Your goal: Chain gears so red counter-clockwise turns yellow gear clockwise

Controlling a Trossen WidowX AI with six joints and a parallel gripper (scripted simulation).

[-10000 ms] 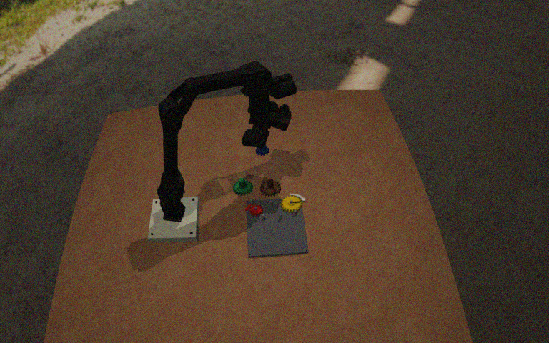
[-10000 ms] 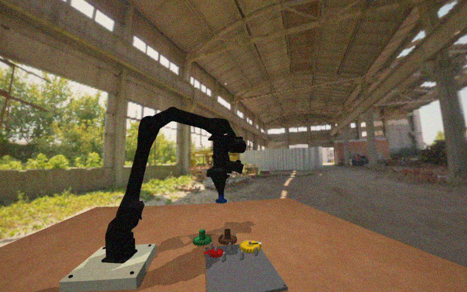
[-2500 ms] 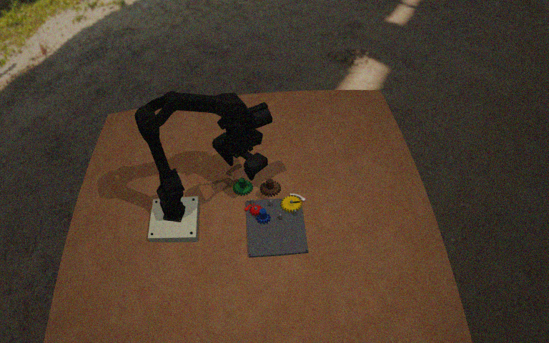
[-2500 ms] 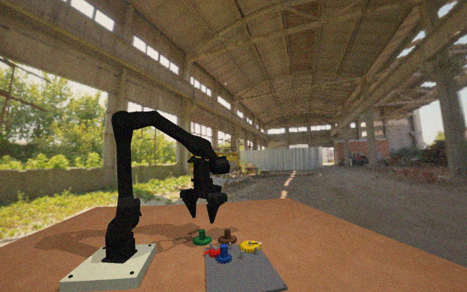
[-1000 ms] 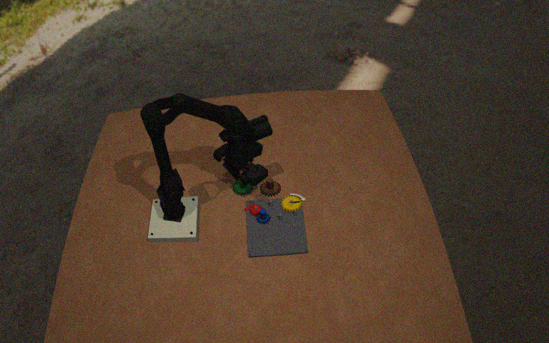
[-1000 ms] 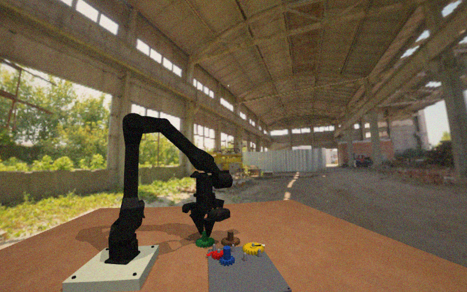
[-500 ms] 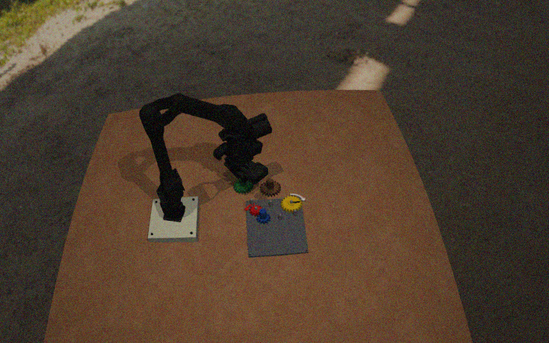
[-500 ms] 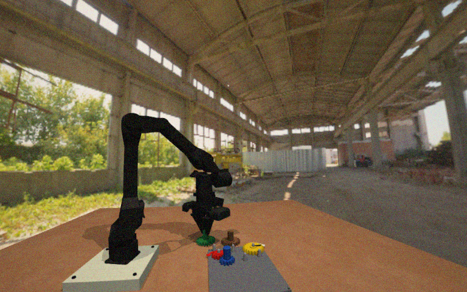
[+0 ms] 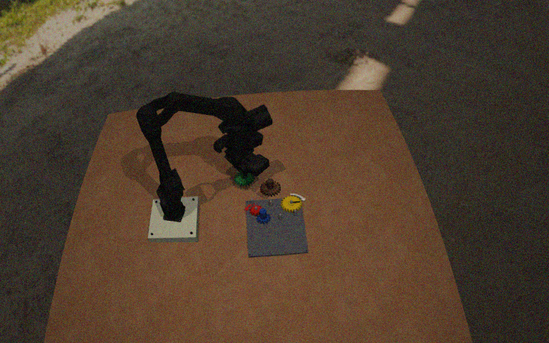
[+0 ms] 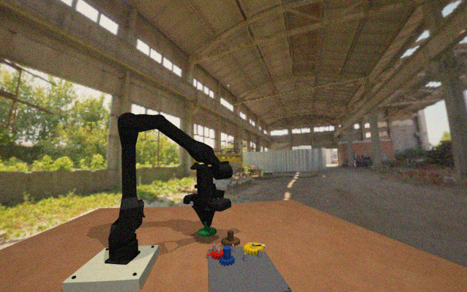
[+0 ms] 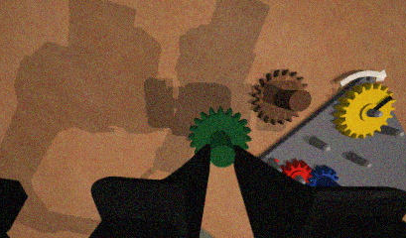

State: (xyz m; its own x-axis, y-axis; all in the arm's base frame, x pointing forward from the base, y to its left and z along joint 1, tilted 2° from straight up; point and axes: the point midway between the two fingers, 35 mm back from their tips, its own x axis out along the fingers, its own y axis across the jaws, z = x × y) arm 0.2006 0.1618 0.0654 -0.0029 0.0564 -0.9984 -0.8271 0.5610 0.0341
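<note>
The blue gear is 80 mm ahead of my gripper tip, 130 mm to the right of it and 30 mm below it. Also, from my gripper tip: green gear 10 mm below; then brown gear 80 mm ahead, 10 mm to the right, 40 mm below; then red arrow 30 mm ahead, 90 mm to the right, 50 mm below.
</note>
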